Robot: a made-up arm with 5 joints.
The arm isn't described. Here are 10 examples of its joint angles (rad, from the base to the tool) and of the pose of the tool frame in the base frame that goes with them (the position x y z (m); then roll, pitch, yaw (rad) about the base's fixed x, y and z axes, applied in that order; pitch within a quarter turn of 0, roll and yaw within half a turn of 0).
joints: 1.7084 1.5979 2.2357 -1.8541 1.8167
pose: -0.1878 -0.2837 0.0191 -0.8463 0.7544 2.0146
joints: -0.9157 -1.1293 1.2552 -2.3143 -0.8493
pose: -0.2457 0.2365 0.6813 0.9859 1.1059 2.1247
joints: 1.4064 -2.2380 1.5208 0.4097 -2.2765
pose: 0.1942 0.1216 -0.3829 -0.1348 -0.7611 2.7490
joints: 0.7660 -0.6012 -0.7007 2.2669 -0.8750
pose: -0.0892 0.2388 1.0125 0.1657 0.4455 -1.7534
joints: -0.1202 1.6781 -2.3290 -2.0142 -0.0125
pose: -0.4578 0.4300 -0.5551 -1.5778 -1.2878 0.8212
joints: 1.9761 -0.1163 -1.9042 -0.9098 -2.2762
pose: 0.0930 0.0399 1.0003 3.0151 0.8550 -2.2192
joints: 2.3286 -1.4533 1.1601 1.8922 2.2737
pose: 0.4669 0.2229 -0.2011 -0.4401 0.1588 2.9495
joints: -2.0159 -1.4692 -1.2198 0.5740 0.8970
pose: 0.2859 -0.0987 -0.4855 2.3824 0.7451 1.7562
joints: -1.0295 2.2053 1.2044 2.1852 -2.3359
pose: 0.8097 -0.1517 -0.1167 2.8943 0.0269 2.9678
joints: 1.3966 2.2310 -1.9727 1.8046 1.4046
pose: -0.2437 0.1169 0.3975 0.6111 -1.1241 1.6301
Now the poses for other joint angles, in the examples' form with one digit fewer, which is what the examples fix.
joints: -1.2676 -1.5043 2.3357 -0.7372 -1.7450
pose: 0.129 -0.332 0.447 2.860 0.574 1.995
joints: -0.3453 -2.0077 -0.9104 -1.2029 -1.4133
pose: -1.060 0.369 -0.356 -2.916 -0.384 -0.663
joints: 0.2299 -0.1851 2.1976 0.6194 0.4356
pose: 0.216 0.087 0.115 -2.338 0.767 -1.934
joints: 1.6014 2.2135 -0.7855 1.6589 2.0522
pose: -0.419 0.098 0.492 -2.107 -0.642 -1.577
